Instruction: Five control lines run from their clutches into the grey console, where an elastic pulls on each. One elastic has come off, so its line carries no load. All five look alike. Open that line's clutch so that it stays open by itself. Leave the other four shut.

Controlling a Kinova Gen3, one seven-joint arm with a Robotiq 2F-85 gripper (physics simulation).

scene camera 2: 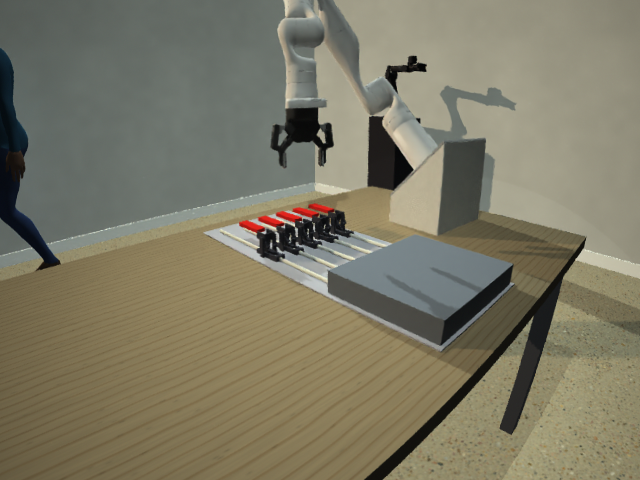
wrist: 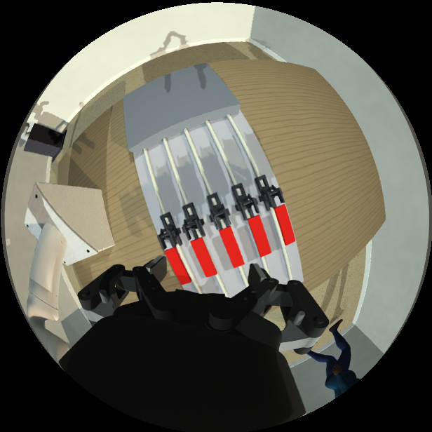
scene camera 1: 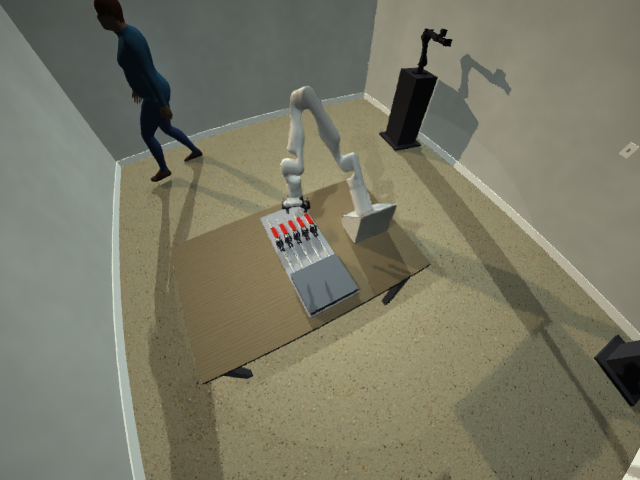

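Where they show: gripper, fingertip midpoint: (scene camera 2: pixel 302 166) (scene camera 1: pixel 296 212); arm's base, link origin: (scene camera 2: pixel 431 167) (scene camera 1: pixel 363 211).
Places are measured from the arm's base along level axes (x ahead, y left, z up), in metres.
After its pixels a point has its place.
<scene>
The grey console (scene camera 1: pixel 324 283) {x 0.354, y 0.283, z -0.110 m} (scene camera 2: pixel 421 276) {x 0.390, y 0.289, z -0.110 m} (wrist: pixel 177 102) is a flat box at one end of a pale base plate. Cream control lines run into its side, parallel and alike; one line (wrist: pixel 175 162) shows in the wrist view. Each line passes a black clutch with a red lever. The middle clutch (wrist: pixel 218 211) (scene camera 2: pixel 306 232) {x 0.388, y -0.060, z -0.128 m} and its lever (wrist: pixel 231 247) look like the others. All the levers lie low and flat, pointing away from the console. Which line carries no load cannot be told. My gripper (scene camera 1: pixel 295 209) {x 0.365, y -0.105, z 0.021 m} (scene camera 2: pixel 302 164) {x 0.365, y -0.105, z 0.021 m} (wrist: pixel 206 269) is open and empty, above the lever end of the plate, touching nothing.
The wooden table (scene camera 1: pixel 232 289) {x 0.821, y 0.125, z -0.157 m} (scene camera 2: pixel 155 361) {x 0.823, y 0.189, z -0.157 m} (wrist: pixel 305 135) carries the plate and my arm's wedge-shaped base (scene camera 1: pixel 372 223) {x -0.007, y 0.092, z -0.005 m} (scene camera 2: pixel 462 186) {x -0.027, y 0.090, z -0.040 m} (wrist: pixel 75 220), which stands beside the clutches. A person (scene camera 1: pixel 139 67) is on the floor behind the table. A black pedestal (scene camera 1: pixel 410 105) stands at the back.
</scene>
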